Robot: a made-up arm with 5 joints.
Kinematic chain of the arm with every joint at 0, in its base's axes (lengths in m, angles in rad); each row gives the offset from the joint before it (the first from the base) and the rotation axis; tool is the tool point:
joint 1: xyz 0 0 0.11 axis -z
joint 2: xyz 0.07 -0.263 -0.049 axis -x
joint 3: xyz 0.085 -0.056 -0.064 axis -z
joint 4: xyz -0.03 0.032 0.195 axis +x
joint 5: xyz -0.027 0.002 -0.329 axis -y
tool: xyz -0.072 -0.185 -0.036
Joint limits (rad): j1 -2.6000..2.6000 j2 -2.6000..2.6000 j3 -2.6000..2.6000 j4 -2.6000..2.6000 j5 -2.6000..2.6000
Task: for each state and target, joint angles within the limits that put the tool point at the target. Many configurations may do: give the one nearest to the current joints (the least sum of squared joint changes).
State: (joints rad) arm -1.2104 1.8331 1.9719 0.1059 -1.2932
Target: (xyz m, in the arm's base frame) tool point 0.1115 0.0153 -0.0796
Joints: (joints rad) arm -1.5390 0.9806 2.3138 -0.6921 -1.5079
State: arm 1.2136 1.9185 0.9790 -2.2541 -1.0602
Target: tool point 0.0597 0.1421 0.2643
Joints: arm 0.9222 1.3919 0.6642 -1.9654 -0.4684
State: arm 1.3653 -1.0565 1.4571 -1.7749 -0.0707
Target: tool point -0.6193 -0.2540 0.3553
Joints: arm 1.1849 -1.0765 1.5236 -2.2219 -0.0101
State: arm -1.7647 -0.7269 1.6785 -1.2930 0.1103
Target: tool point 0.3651 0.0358 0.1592
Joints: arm -2.3422 -0.7786 1.5228 -1.0034 0.0682
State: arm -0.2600 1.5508 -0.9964 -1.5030 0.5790
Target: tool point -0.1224 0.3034 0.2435
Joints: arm -0.9579 1.8129 -0.5248 -2.0636 0.4589
